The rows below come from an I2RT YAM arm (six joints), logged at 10 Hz.
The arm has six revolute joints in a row. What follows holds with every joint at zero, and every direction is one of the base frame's.
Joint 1 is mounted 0.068 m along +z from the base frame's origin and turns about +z.
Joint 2 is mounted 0.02 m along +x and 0.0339 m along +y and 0.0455 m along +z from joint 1 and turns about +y.
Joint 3 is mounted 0.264 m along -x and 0.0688 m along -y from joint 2 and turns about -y.
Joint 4 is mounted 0.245 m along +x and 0.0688 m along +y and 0.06 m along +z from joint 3 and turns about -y.
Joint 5 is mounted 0.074 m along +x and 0.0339 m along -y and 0.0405 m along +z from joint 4 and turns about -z.
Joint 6 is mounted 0.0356 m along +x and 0.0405 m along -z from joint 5 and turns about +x.
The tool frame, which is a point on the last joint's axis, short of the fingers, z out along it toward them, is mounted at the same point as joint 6; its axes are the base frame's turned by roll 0, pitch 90 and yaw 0 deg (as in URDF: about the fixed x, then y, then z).
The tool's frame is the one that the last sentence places.
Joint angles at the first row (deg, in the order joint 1, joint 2, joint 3, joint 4, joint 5, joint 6):
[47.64, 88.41, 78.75, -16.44, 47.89, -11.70]
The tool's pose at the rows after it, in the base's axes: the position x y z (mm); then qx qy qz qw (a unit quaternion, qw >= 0):
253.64, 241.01, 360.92, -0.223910, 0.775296, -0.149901, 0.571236
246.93, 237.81, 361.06, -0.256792, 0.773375, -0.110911, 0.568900
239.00, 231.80, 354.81, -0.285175, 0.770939, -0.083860, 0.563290
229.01, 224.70, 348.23, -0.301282, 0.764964, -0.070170, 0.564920
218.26, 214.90, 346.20, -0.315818, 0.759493, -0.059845, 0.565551
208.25, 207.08, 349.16, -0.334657, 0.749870, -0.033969, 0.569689
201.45, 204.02, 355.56, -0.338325, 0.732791, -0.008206, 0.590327
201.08, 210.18, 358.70, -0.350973, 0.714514, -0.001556, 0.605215
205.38, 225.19, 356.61, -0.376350, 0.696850, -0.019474, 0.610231
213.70, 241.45, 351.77, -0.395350, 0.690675, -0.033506, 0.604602
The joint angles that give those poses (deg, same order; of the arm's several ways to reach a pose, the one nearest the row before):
[47.55, 87.24, 79.23, -16.60, 43.42, -13.34]
[47.55, 85.28, 77.61, -16.79, 37.59, -13.89]
[47.47, 82.80, 74.25, -16.24, 33.06, -14.63]
[47.73, 79.83, 70.10, -14.50, 30.93, -15.56]
[47.79, 76.44, 66.89, -14.27, 29.04, -16.52]
[47.81, 73.32, 64.95, -14.33, 25.34, -17.32]
[48.14, 71.17, 63.62, -11.66, 22.95, -17.84]
[48.90, 71.71, 63.73, -8.78, 22.00, -19.87]
[50.24, 74.67, 65.00, -6.36, 22.87, -23.83]
[51.01, 78.65, 67.26, -5.51, 23.45, -26.06]

